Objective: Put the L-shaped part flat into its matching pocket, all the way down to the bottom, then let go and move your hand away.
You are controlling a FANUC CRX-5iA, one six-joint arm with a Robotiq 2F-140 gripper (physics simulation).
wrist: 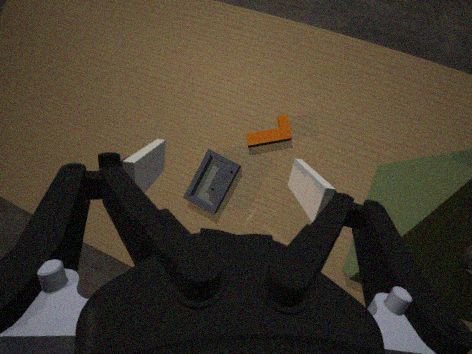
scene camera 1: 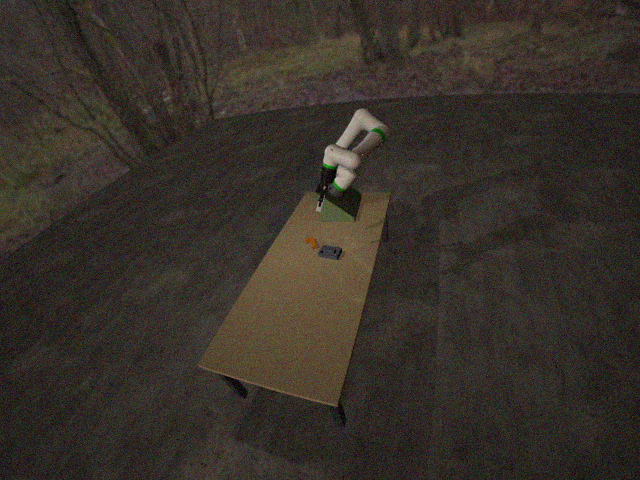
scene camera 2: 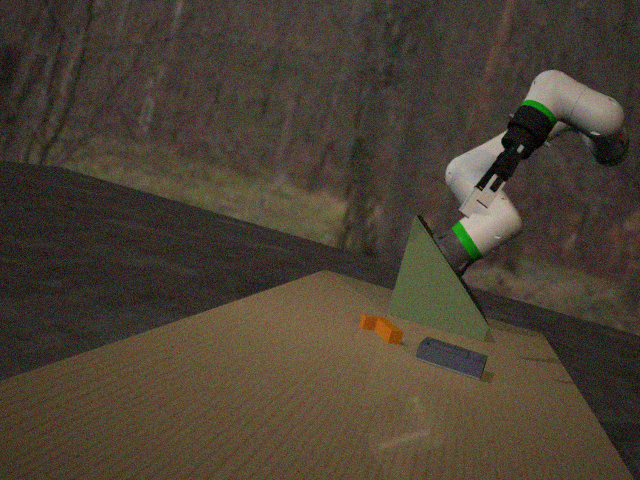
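Where they show: gripper, fingertip midpoint: [wrist: 229, 163] [scene camera 1: 319, 207] [scene camera 2: 472, 209]; arm's base at its link origin: [scene camera 1: 335, 191] [scene camera 2: 445, 256].
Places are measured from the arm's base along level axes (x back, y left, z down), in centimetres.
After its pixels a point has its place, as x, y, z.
The orange L-shaped part [scene camera 1: 313, 243] {-47.0, -6.2, 15.4} [scene camera 2: 383, 328] {-46.5, -8.2, 16.3} [wrist: 272, 134] {-43.9, -8.2, 15.3} lies on the table, apart from the dark grey-blue pocket block [scene camera 1: 330, 252] {-53.8, 8.3, 16.6} [scene camera 2: 451, 357] {-58.4, 7.8, 15.5} [wrist: 231, 171] {-50.0, 3.9, 14.7}. In the wrist view the block shows a recess in its top; the recess's exact outline is hard to make out. The gripper [scene camera 1: 320, 206] {-45.6, 3.5, -14.6} [scene camera 2: 478, 200] {-45.6, 3.5, -14.6} [wrist: 229, 181] {-45.6, 3.5, -14.6} is open, with nothing between its pale finger pads. It hangs well above the table, near the green base and away from both part and block.
A green wedge-shaped base [scene camera 1: 337, 211] {-16.4, 4.6, 8.3} [scene camera 2: 434, 289] {-16.6, -0.3, 8.3} [wrist: 410, 192] {-16.7, -4.0, 4.1} carries the white arm [scene camera 1: 342, 156] {-41.3, 22.4, -47.2} [scene camera 2: 571, 105] {-41.1, 19.5, -43.6} and stands at one end of the wooden table [scene camera 1: 292, 315] {-107.0, 0.6, 18.3} [scene camera 2: 217, 392] {-108.8, -21.8, 18.3} [wrist: 150, 65] {-84.4, -16.6, 18.3}, near the part and the block. The table's edges show in scene camera 1.
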